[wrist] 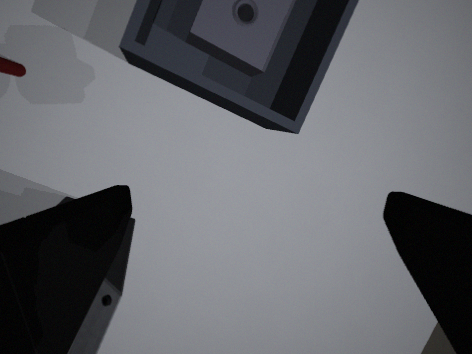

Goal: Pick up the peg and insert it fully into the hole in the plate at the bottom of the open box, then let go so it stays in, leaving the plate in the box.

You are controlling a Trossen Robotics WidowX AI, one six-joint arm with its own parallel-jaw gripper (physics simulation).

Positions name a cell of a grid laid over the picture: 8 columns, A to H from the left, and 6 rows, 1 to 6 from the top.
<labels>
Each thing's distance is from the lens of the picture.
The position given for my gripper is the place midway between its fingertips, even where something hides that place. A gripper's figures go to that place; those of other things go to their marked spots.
my gripper (E4): 10 cm
blue-grey box (E2): 40 cm
</labels>
